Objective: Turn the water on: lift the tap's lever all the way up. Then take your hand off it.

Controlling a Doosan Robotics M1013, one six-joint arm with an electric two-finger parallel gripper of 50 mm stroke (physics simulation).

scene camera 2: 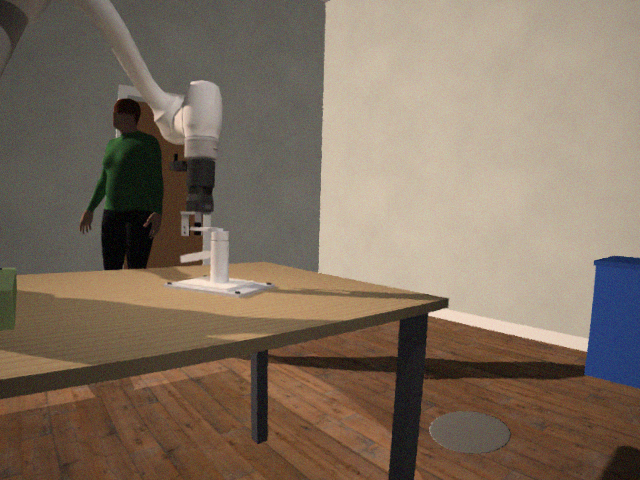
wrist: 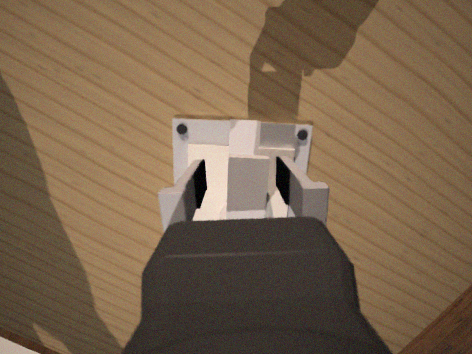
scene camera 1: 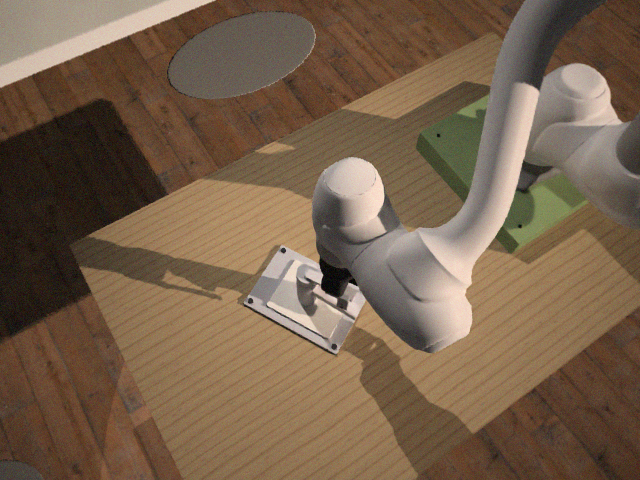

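The white tap stands upright on its base plate. Its lever runs out from the top of the post and looks about level in scene camera 2. The spout sticks out below the lever. My gripper is open and points down. Its fingers stand on either side of the lever, at about lever height, with a gap on each side in the wrist view. The arm hides part of the tap in scene camera 1.
A green block lies on the wooden table, under the arm's base. A person in a green top stands behind the table. A blue box stands on the floor at the right.
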